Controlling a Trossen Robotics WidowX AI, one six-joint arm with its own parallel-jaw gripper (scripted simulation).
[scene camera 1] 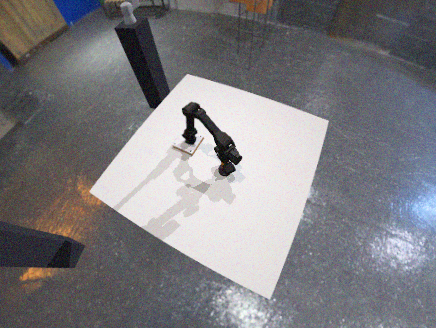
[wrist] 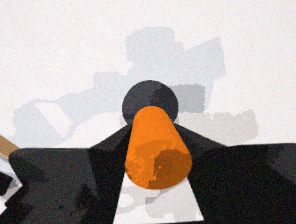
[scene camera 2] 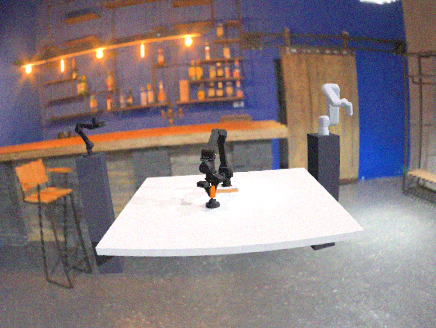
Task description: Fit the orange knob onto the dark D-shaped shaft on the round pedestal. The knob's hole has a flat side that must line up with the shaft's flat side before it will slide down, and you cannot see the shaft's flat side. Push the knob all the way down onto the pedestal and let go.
Note:
My gripper holds an orange knob. Also in view: a round pedestal.

